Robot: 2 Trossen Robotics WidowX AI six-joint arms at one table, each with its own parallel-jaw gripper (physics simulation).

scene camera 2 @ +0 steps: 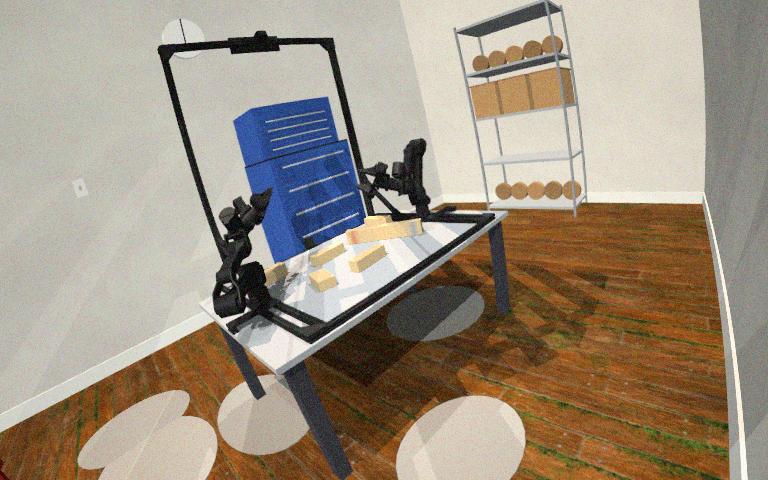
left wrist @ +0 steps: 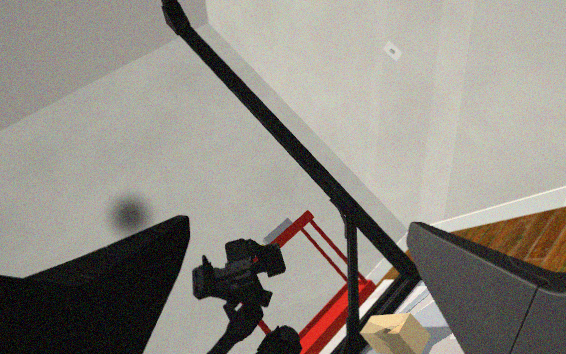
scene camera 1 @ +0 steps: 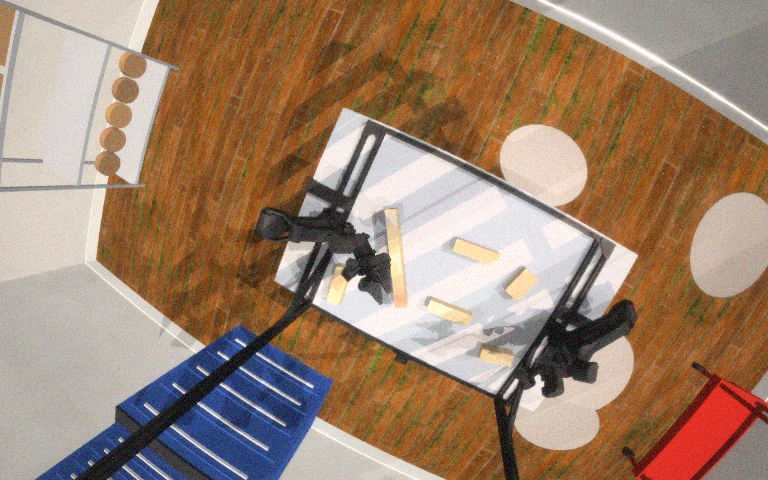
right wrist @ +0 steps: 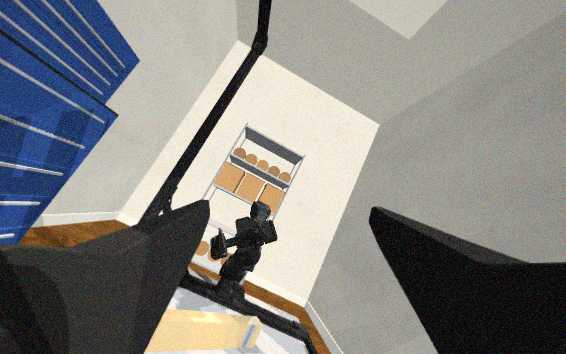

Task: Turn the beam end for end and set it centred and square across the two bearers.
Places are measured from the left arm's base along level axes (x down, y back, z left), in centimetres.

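Where they show: left gripper, fingertip midpoint: (scene camera 2: 356,177) (left wrist: 300,229) (scene camera 1: 385,299) (right wrist: 236,224); right gripper, fingertip midpoint: (scene camera 2: 270,192) (left wrist: 227,249) (scene camera 1: 523,367) (right wrist: 291,210); left arm's base at its link origin: (scene camera 2: 423,215) (scene camera 1: 335,219) (right wrist: 220,293); right arm's base at its link origin: (scene camera 2: 260,301) (scene camera 1: 554,329).
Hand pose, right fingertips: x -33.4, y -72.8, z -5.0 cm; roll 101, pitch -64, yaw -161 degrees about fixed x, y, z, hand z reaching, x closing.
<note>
Each offset is from my right fingertips to the top centre of the thing.
The long beam @[dx +29.0, dy +46.2, dz +2.8 cm] (scene camera 1: 395,254) (scene camera 2: 387,230) (right wrist: 205,331) lies left of the bearers in scene camera 1, with its red end toward the cabinet and its blue-marked end away from it. Two roughly parallel blocks, one @[dx +30.9, dy +22.4, dz +17.4 cm] (scene camera 1: 475,250) (scene camera 2: 367,258) and another @[dx +30.9, dy +20.5, dz -6.5 cm] (scene camera 1: 449,310) (scene camera 2: 326,254), look like the bearers; the beam is apart from them. My left gripper (scene camera 1: 382,293) (scene camera 2: 361,177) (left wrist: 300,229) is open and empty, raised above the table beside the beam. My right gripper (scene camera 1: 538,383) (scene camera 2: 263,195) (right wrist: 291,210) is open and empty, raised near its arm base, away from the beam.
Other wooden blocks lie on the table: one @[dx +30.6, dy +61.5, dz -16.8 cm] (scene camera 1: 336,284) (scene camera 2: 377,219) beside the beam, one @[dx +31.5, dy +2.4, dz +14.5 cm] (scene camera 1: 521,284) (scene camera 2: 323,280), and one @[dx +30.3, dy -3.8, dz -13.8 cm] (scene camera 1: 496,355) (scene camera 2: 276,273) near the right arm. A black frame (scene camera 1: 487,174) (scene camera 2: 390,284) borders the work area. A blue cabinet (scene camera 1: 271,379) (scene camera 2: 305,169) stands beyond the table.
</note>
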